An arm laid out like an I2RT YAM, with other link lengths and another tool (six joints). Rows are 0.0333 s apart.
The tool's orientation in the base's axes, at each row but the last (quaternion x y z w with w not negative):
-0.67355, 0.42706, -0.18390, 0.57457
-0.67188, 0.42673, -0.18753, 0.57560
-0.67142, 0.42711, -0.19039, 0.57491
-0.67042, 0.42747, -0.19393, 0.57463
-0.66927, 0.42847, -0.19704, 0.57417
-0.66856, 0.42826, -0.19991, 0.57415
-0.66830, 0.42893, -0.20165, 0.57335
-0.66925, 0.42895, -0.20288, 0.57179
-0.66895, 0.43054, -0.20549, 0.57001
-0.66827, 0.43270, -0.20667, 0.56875
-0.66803, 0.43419, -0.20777, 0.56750
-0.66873, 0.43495, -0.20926, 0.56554
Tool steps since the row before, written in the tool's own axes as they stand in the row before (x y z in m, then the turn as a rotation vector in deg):
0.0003, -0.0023, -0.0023, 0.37, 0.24, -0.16
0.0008, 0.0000, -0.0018, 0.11, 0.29, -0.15
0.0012, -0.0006, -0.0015, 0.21, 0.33, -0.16
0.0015, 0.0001, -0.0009, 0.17, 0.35, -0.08
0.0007, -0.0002, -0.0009, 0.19, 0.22, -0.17
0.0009, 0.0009, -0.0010, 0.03, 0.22, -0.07
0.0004, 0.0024, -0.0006, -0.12, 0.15, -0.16
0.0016, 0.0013, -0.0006, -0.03, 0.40, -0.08
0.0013, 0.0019, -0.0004, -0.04, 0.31, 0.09
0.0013, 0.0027, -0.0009, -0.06, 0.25, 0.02
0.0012, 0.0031, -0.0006, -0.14, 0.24, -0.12
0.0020, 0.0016, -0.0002, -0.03, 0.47, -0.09
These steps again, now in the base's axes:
-0.0007, -0.0017, 0.0027, 0.00, -0.38, -0.27
-0.0009, -0.0017, 0.0003, -0.15, -0.17, -0.26
-0.0002, -0.0019, 0.0007, -0.12, -0.26, -0.32
0.0001, -0.0017, -0.0002, -0.09, -0.17, -0.35
-0.0002, -0.0011, 0.0003, -0.10, -0.25, -0.20
-0.0006, -0.0013, -0.0008, -0.11, -0.06, -0.20
-0.0011, -0.0006, -0.0022, -0.24, 0.01, -0.07
0.0000, -0.0016, -0.0014, -0.21, -0.01, -0.35
-0.0002, -0.0012, -0.0020, -0.06, 0.09, -0.31
-0.0009, -0.0015, -0.0026, -0.10, 0.07, -0.23
-0.0009, -0.0013, -0.0030, -0.25, 0.05, -0.16
0.0004, -0.0017, -0.0019, -0.25, -0.02, -0.41

